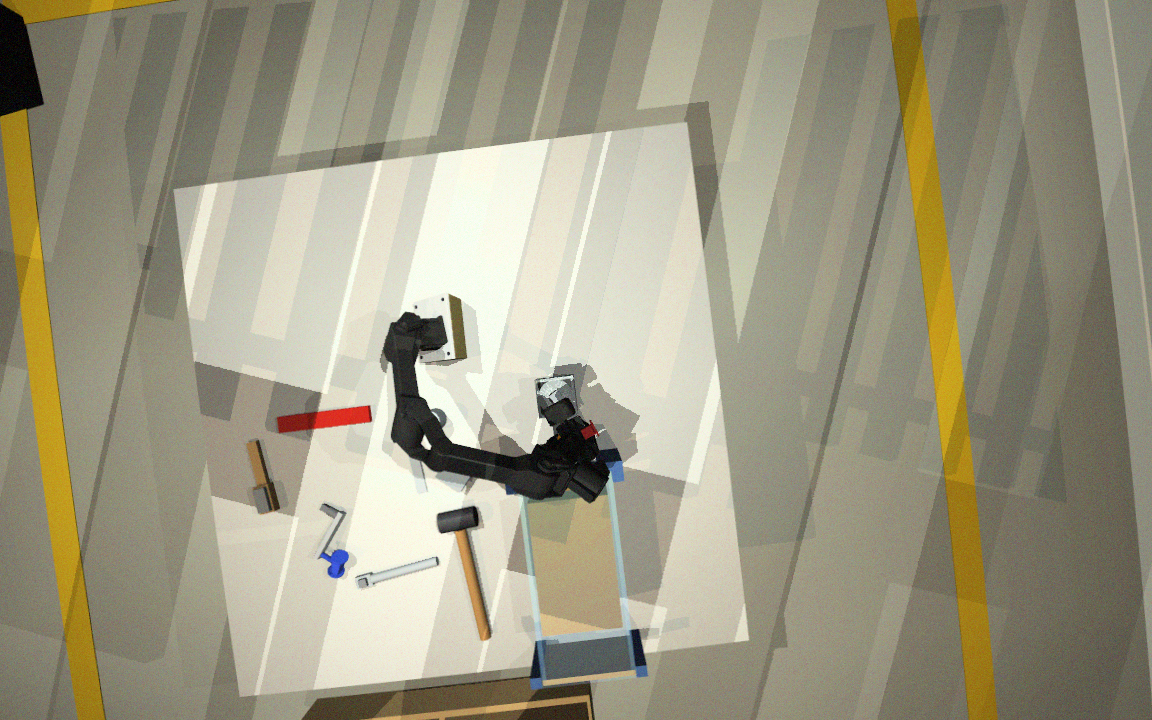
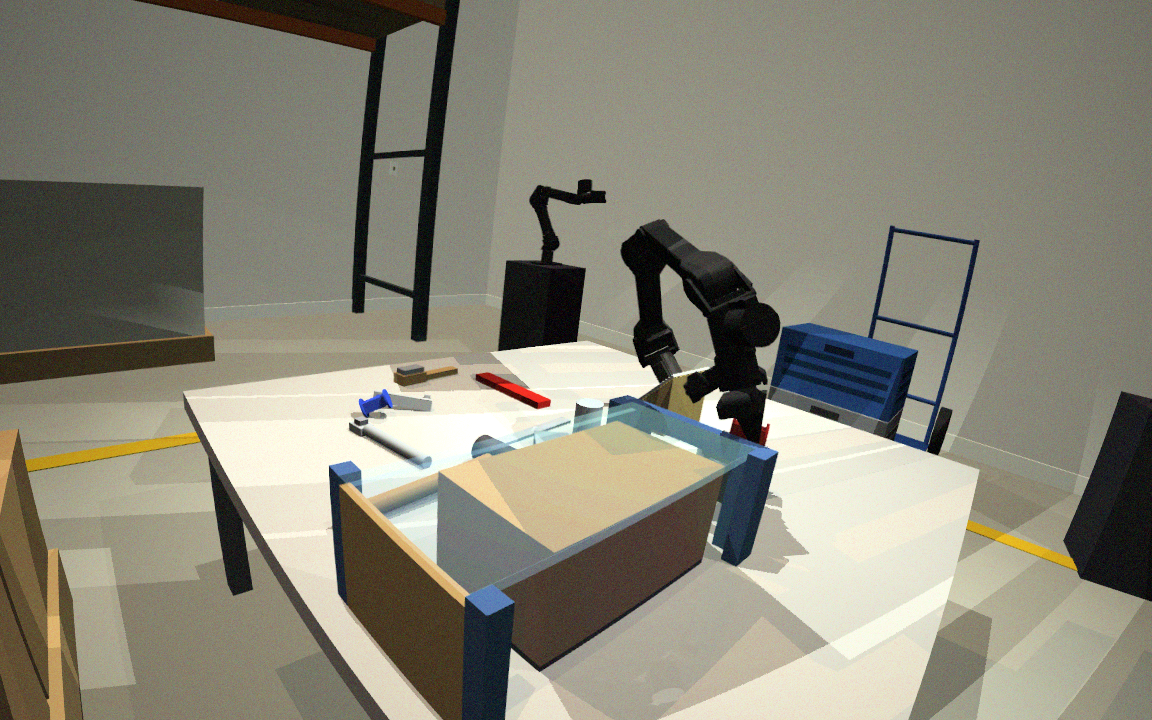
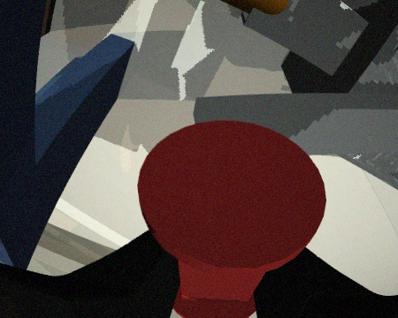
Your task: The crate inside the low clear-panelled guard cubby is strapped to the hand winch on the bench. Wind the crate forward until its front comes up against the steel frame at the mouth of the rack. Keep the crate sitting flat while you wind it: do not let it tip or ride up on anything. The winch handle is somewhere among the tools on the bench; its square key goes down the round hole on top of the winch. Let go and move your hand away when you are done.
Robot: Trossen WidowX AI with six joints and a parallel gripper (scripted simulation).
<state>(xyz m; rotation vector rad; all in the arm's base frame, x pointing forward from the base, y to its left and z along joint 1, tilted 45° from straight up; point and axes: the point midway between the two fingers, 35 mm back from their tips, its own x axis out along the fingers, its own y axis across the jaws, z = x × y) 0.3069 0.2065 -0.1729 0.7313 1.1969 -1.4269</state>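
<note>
My gripper tip is now 3 cm to the left of the red-knobbed winch handle, 3 cm past it and 3 cm above it. Round my gripper tip: clear-panelled cubby: 31 cm ahead, 11 cm to the right, 2 cm below; winch: 10 cm below, 10 cm behind, 6 cm to the right; red knob: 1 cm to the right.
</note>
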